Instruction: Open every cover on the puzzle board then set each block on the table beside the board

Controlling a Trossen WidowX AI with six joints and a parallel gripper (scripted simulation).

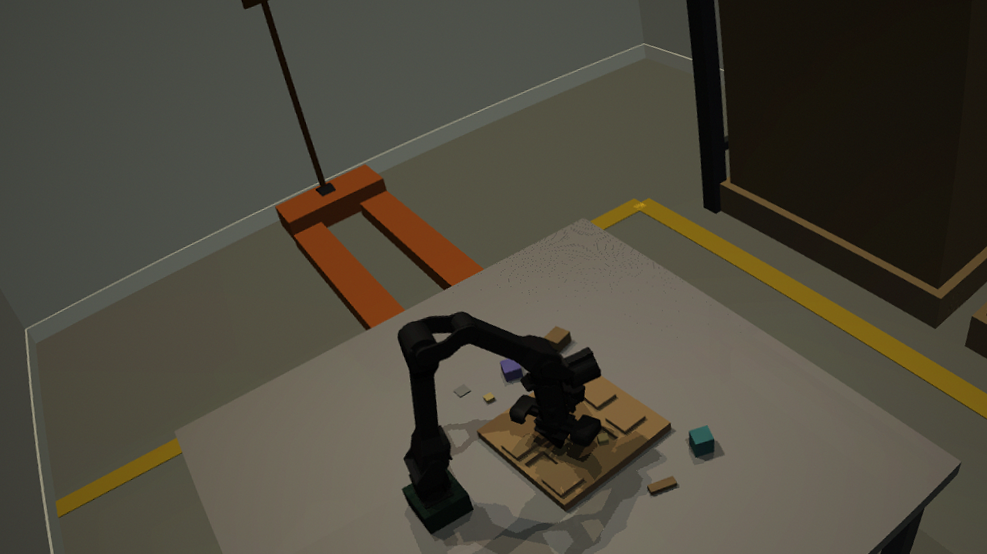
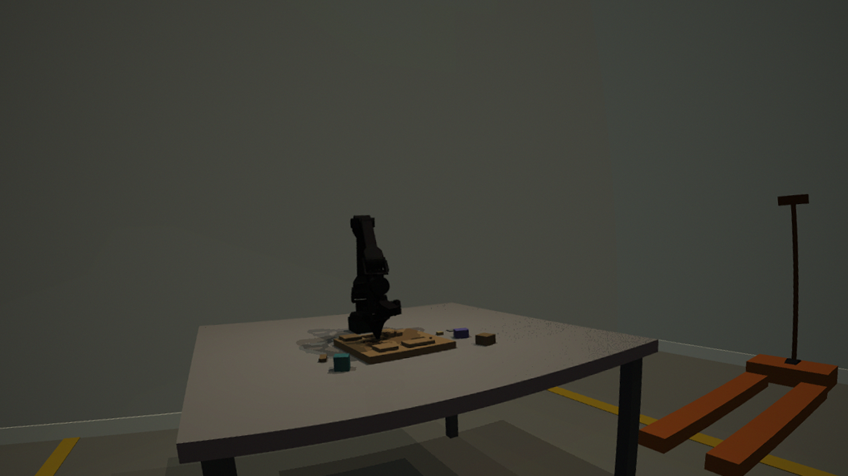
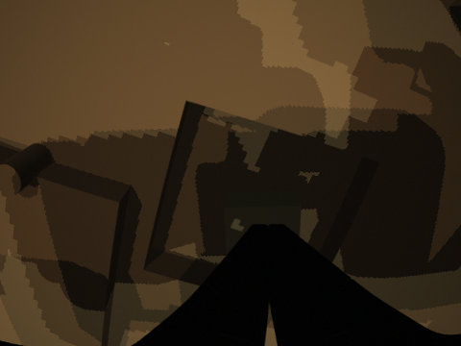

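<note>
Now: gripper tip 50 mm short of the wooden puzzle board and 10 mm to the right of it. Also, from my gripper tip: purple block 40 mm ahead, 290 mm to the left, 10 mm below; then teal block 240 mm ahead, 170 mm to the right; then small flat brown piece 110 mm ahead, 200 mm to the right, 20 mm below.
</note>
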